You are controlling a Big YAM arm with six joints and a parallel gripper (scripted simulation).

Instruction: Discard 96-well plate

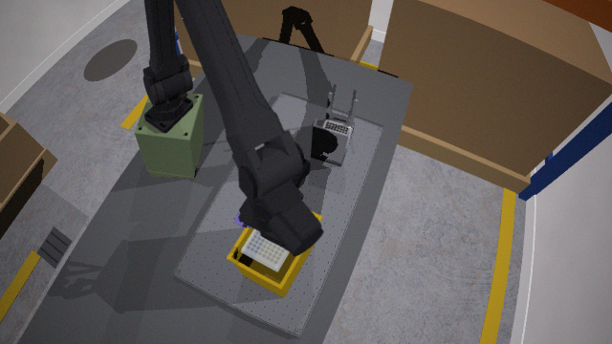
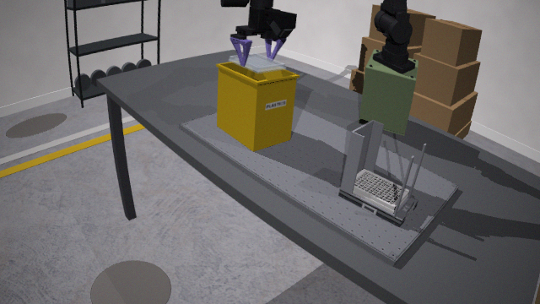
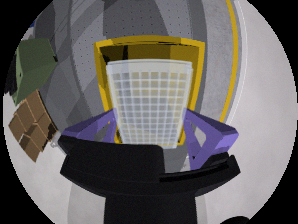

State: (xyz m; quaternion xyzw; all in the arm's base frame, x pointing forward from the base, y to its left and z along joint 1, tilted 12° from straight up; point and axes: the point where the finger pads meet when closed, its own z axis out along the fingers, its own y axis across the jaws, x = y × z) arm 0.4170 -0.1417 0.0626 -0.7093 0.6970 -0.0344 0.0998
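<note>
My hand is 11 cm above the yellow plastics bin W1.
</note>
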